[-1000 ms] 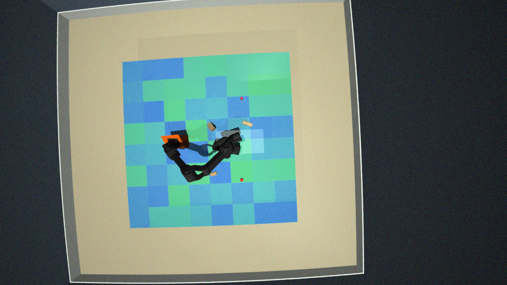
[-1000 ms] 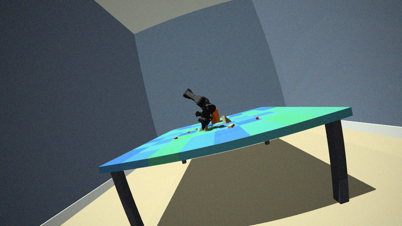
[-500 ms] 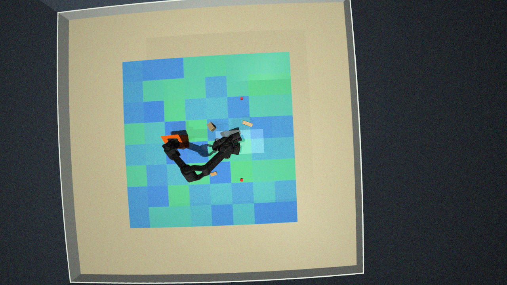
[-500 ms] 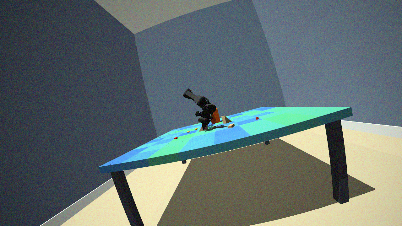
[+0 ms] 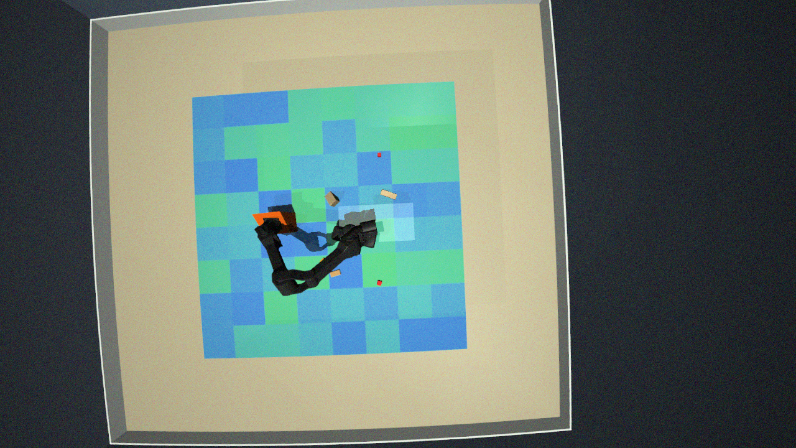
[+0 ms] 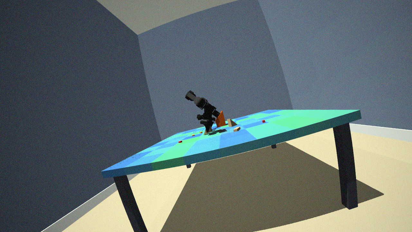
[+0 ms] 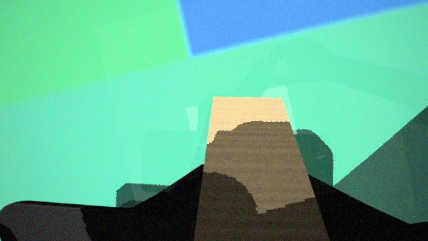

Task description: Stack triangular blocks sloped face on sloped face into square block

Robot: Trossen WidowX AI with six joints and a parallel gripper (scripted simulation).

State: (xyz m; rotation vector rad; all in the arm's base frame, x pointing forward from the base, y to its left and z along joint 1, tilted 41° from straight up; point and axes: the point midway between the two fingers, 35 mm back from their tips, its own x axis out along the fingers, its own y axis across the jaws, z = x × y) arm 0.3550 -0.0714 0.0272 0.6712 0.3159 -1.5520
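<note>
My gripper tip is now 17 cm past the orange bit, 10 cm to the left of it and 1 cm above it. The rest, counted from my gripper tip: tan triangular block (1 cm to the left, 1 cm above); then flat tan block (15 cm ahead, 21 cm to the left, 1 cm below).
</note>
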